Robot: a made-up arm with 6 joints.
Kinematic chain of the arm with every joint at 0, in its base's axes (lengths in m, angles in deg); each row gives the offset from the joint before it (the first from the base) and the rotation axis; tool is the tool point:
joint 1: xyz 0 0 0.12 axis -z
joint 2: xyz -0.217 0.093 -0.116 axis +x
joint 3: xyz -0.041 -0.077 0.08 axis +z
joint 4: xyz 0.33 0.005 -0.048 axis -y
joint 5: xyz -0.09 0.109 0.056 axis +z
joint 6: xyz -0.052 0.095 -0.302 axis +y
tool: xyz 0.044 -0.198 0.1
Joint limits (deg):
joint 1: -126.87..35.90
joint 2: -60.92..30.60
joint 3: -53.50..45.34
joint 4: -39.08..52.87
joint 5: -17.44..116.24
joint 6: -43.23..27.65
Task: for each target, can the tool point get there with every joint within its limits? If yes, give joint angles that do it. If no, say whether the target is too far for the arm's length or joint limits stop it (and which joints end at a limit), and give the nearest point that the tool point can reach.
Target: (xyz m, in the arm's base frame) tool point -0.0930 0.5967 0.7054
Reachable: no: joint limits stop it (at a limit: joint 1, joint 2, joint 3, joint 4, joint 6) | nearest point 0.0370 0.1979 0.3099 | short by 0.577 m
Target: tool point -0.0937 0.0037 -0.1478
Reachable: yes | joints -59.81 -50.94 28.30 -21.38 66.79 -0.97
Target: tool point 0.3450 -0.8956 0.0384
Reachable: no: joint limits stop it (at a limit: joint 3, joint 4, joint 6) | nearest point 0.1248 -0.3238 0.0184 | short by 0.613 m
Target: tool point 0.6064 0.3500 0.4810
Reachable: no: joint limits stop it (at a limit: joint 3, joint 4, joint 6) | nearest point 0.2462 0.1421 0.2310 | short by 0.485 m
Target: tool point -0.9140 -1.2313 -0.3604
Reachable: no: too far | nearest point -0.3406 -0.3385 -0.0972 | short by 1.093 m
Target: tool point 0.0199 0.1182 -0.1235
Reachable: yes | joints -44.46 -7.44 -12.18 -2.79 97.74 15.22
